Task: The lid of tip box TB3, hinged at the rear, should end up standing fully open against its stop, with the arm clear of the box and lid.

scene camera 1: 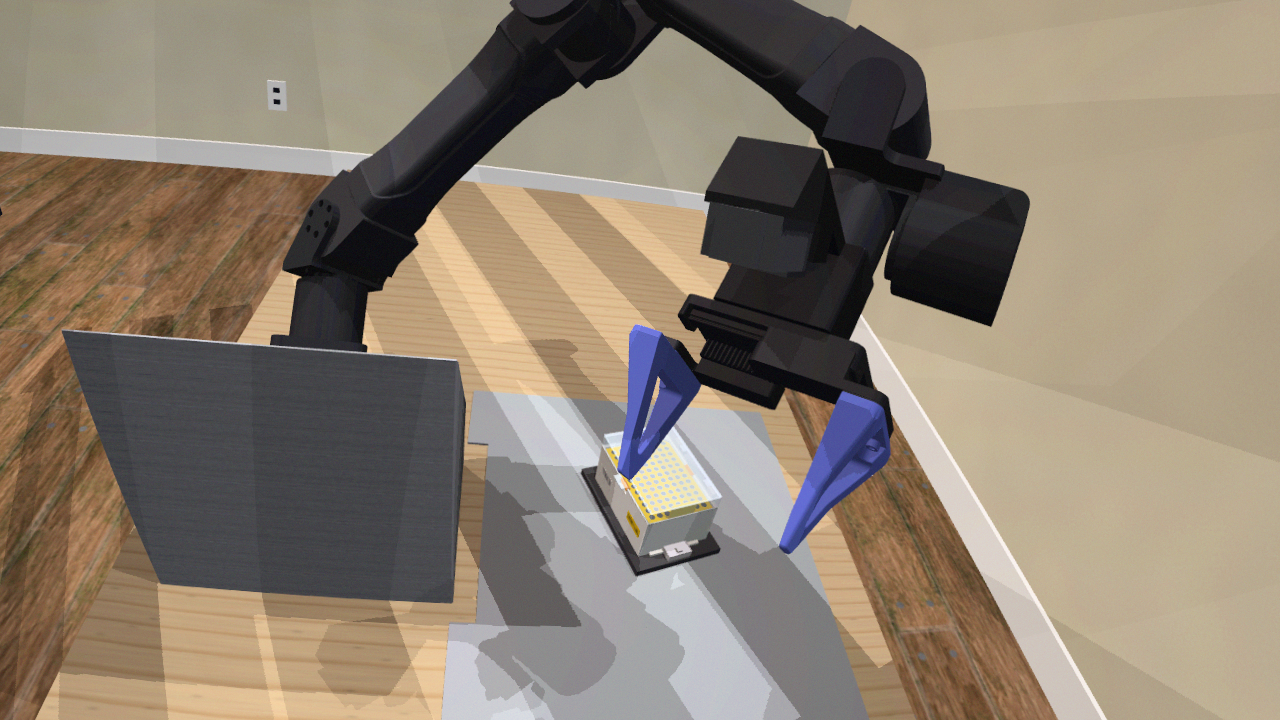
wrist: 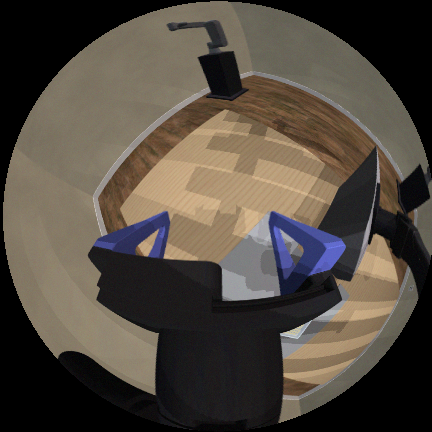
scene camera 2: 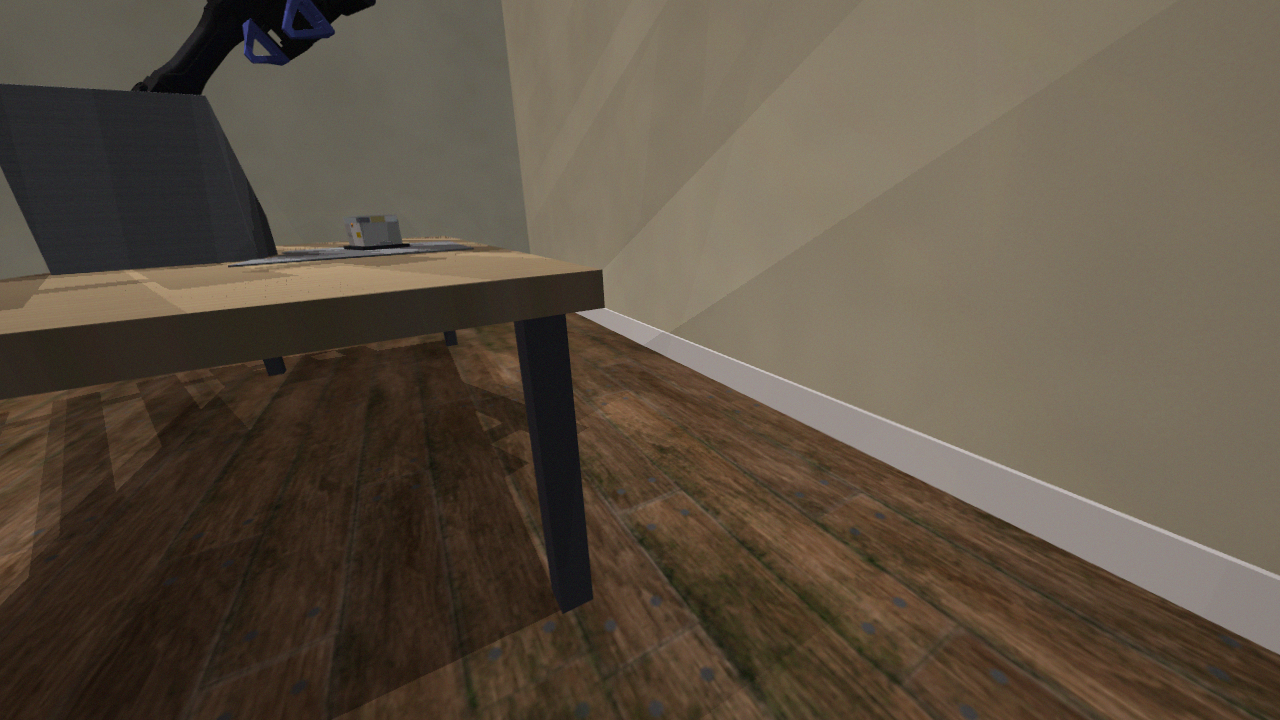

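Seen in the pictures: gripper, fingertip midpoint: (scene camera 1: 698,511) (wrist: 218,216) (scene camera 2: 267,46); arm's base, origin of the base link: (scene camera 1: 322,371) (wrist: 373,218) (scene camera 2: 153,149).
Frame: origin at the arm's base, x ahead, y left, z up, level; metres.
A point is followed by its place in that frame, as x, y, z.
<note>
Tip box TB3 (scene camera 1: 684,529) @(0.353, -0.054, -0.174) (scene camera 2: 375,234) @(0.333, -0.058, -0.177) is a small pale box with yellow labels on a black base plate (scene camera 1: 640,565) @(0.304, -0.075, -0.203). Its clear lid (scene camera 1: 666,474) @(0.337, -0.011, -0.133) lies flat over the yellow dotted rack and looks closed in scene camera view 1. In the wrist view a corner of the box (wrist: 295,331) @(0.347, 0.039, -0.133) shows past the gripper body. My gripper (scene camera 1: 707,511) @(0.216, -0.276, 0.122) (scene camera 2: 279,46) @(0.216, -0.276, 0.122) (wrist: 218,216) @(0.216, -0.276, 0.122) is open with nothing between its blue fingers. It hangs high above the table; in scene camera view 1 one finger overlaps the box's left top edge. The lid's hinge and stop cannot be made out.
A large dark grey panelled block (scene camera 1: 268,465) @(-0.039, -0.076, -0.036) (scene camera 2: 116,179) @(-0.048, -0.075, -0.060) (wrist: 350,220) @(0.068, -0.089, 0.012) stands on the wooden table (scene camera 2: 313,313) @(0.191, -0.821, -0.225) beside the grey mat (scene camera 1: 537,667) @(0.180, -0.174, -0.210). My arm's base is behind the block. A wall runs along the right side. A distant black pedestal (wrist: 220,75) carries another arm.
</note>
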